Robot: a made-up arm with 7 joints.
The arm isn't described. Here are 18 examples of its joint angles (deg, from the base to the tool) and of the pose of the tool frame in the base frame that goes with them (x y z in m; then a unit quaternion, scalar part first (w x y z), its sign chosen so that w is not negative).
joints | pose
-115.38 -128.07 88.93 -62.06 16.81 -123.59 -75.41 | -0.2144 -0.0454 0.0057 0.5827 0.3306 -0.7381 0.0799
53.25 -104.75 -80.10 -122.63 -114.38 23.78 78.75 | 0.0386 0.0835 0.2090 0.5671 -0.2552 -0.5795 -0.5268
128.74 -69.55 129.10 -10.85 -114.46 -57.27 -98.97 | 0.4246 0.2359 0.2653 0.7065 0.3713 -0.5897 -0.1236
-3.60 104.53 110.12 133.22 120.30 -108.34 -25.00 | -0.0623 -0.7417 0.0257 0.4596 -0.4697 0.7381 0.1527
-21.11 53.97 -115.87 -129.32 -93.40 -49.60 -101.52 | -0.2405 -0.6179 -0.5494 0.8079 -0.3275 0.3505 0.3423
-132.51 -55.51 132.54 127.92 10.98 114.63 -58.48 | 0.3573 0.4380 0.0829 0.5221 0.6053 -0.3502 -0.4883
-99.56 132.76 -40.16 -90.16 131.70 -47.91 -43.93 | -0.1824 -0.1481 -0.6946 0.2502 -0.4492 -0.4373 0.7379
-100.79 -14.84 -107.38 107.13 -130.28 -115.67 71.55 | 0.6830 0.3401 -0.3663 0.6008 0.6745 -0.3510 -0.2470
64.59 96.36 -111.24 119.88 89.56 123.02 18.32 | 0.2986 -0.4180 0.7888 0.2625 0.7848 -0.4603 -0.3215
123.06 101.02 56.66 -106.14 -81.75 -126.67 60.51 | 0.1192 -0.0586 0.5155 0.3134 0.7007 -0.6180 0.1701
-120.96 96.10 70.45 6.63 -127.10 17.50 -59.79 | 0.4737 -0.3434 -0.0923 0.8396 -0.3123 -0.1556 0.4163
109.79 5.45 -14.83 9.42 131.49 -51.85 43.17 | -0.1213 0.0416 0.5060 0.3573 0.3493 0.1534 0.8525
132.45 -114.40 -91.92 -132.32 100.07 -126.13 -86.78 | 0.0006 0.3014 0.4913 0.1692 -0.5498 -0.2699 -0.7721
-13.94 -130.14 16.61 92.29 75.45 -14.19 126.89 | -0.8068 -0.4958 0.8052 0.5487 -0.4811 0.5295 0.4325
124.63 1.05 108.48 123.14 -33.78 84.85 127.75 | -0.4741 0.6636 0.1416 0.4108 0.3985 -0.4199 0.7044
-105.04 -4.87 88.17 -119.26 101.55 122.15 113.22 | 0.5070 0.0418 0.3158 0.3170 -0.8591 -0.3754 0.1432
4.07 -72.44 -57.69 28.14 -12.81 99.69 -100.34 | -0.3550 0.2759 0.1594 0.1366 0.8503 -0.2261 -0.4552
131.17 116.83 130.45 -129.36 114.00 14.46 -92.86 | 0.0381 -0.6309 0.4641 0.0176 0.8593 -0.3867 0.3342
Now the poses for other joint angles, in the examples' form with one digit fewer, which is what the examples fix.
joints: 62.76 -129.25 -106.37 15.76 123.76 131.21 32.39
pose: -0.036 0.218 0.374 0.226 0.010 0.301 0.926
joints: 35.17 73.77 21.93 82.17 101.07 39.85 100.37
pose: -0.412 0.059 -0.181 0.489 0.277 -0.701 0.439
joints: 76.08 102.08 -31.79 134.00 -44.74 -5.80 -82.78
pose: -0.403 -0.734 0.514 0.379 -0.253 0.392 -0.799
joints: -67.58 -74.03 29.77 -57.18 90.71 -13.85 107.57
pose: -0.233 0.444 -0.735 0.711 -0.008 -0.388 0.586
